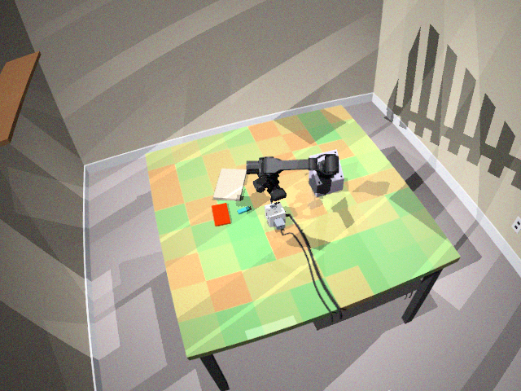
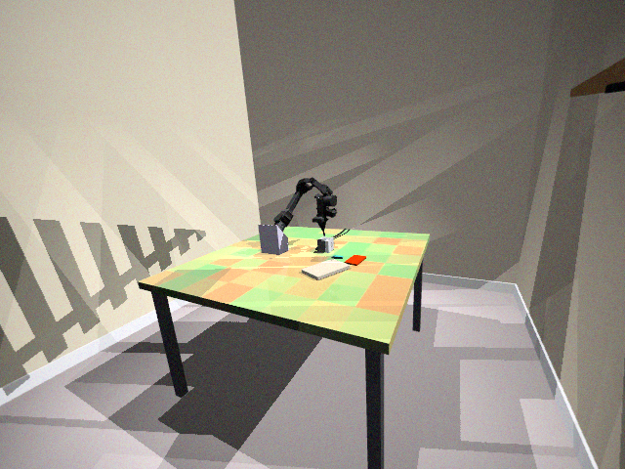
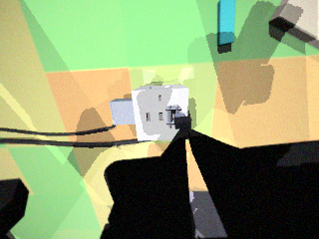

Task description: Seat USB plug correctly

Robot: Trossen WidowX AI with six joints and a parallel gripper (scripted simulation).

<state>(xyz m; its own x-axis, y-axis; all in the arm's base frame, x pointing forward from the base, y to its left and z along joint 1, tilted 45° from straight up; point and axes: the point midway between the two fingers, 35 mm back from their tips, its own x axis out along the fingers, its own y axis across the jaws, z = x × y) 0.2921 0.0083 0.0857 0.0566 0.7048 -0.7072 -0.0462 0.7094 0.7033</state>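
My gripper tip is now 2 cm above the dark USB plug. Round my gripper tip: beige pad: 28 cm to the right, 13 cm below, 13 cm ahead; then cyan block: 13 cm below, 12 cm ahead, 9 cm to the right.
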